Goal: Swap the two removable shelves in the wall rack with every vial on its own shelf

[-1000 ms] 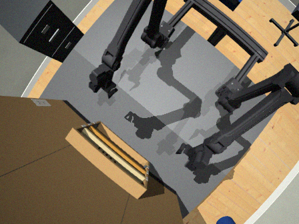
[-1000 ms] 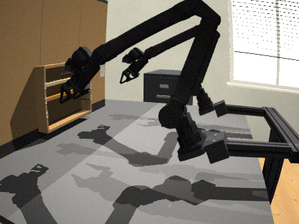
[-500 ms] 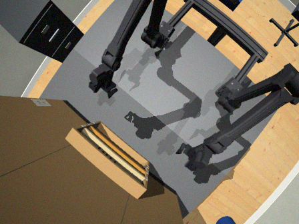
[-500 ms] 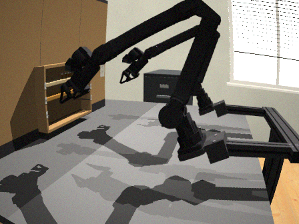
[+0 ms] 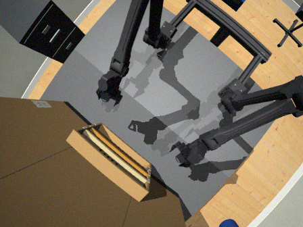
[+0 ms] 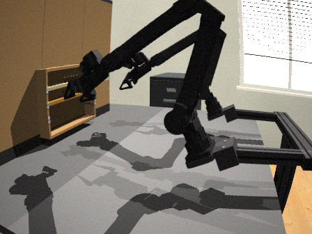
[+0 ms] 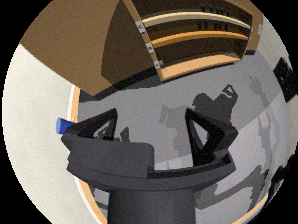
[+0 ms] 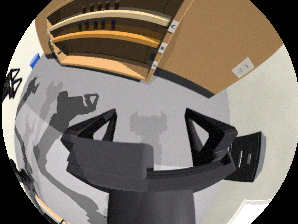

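Note:
Now: left hand 280 mm to the left of the pale shelf, 240 mm short of it and 30 mm below it. The rest, counted from my left hand: orange shelf 280 mm to the right, 240 mm ahead, 40 mm below; then wall rack 280 mm to the right, 240 mm ahead, 40 mm below.
The wall rack is 23 cm ahead of my right hand, 24 cm to the left of it and 3 cm below it. From my right hand the other things lie so: pale shelf: 23 cm ahead, 25 cm to the left, 4 cm above; orange shelf: 23 cm ahead, 25 cm to the left, 3 cm below.

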